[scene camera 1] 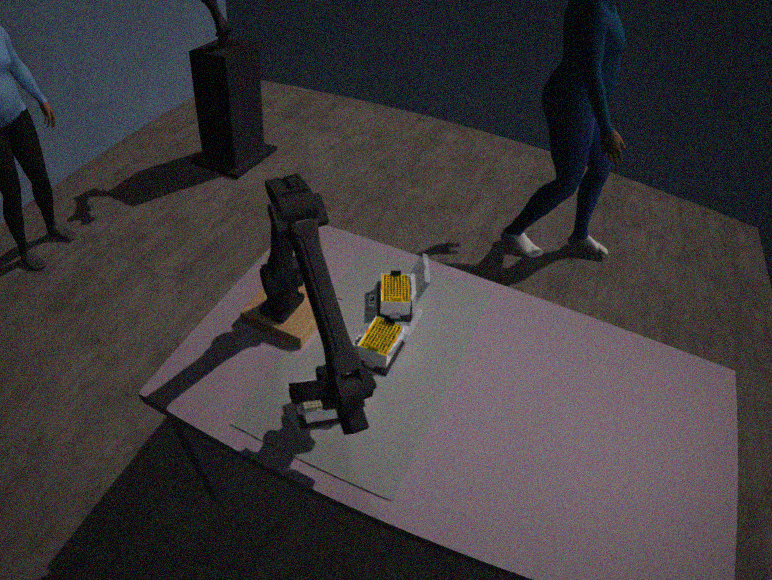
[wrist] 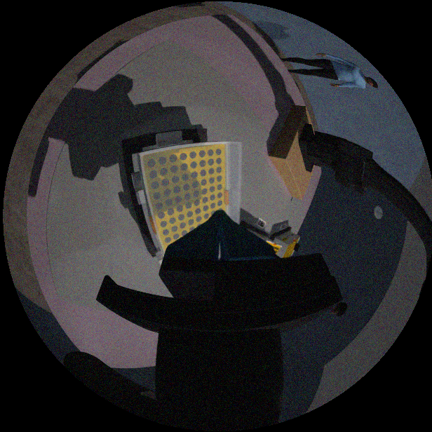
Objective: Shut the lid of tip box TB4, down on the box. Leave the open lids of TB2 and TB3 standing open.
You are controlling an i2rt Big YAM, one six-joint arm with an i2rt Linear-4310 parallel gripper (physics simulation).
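Frame: origin at the arm's base, x ahead, y left, z up, level; metres.
Seen in the pictures: arm's base, origin of the base link: (scene camera 1: 282,305).
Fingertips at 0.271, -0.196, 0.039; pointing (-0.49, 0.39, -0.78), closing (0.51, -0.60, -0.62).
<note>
Offsets run from my fingertips to a thing's top centre, as dx, dy, dz. "*": to the spot under its first point. Level surfaces: height alone.
One tip box @[-0.002, -0.005, -0.001] (scene camera 1: 320,415) (wrist: 170,187) lies under my gripper, near the front left of the mat; the arm partly hides it in the scene view. Its yellow rack looks pale, as if seen through a translucent lid lying flat over it. I cannot read its label. My gripper (wrist: 219,215) is shut and empty, its tips over or against the near part of this box in the wrist view; contact cannot be told. Another tip box @[+0.035, +0.226, -0.004] (scene camera 1: 380,341) has its open lid @[* +0.117, +0.237, +0.065] (scene camera 1: 413,323) leaning out behind it. The farthest tip box @[-0.014, +0.412, -0.004] (scene camera 1: 395,293) has its open lid (scene camera 1: 422,278) standing up.
The boxes stand on a grey-green mat @[dz -0.078] (scene camera 1: 430,349) on the pinkish table @[dz -0.081] (scene camera 1: 592,424). A grey piece with a label @[* -0.075, +0.380, -0.076] (scene camera 1: 371,300) (wrist: 262,222) is beside the farther boxes. The arm's wooden base (scene camera 1: 299,329) (wrist: 295,175) stands at the left. People stand beyond the table.
</note>
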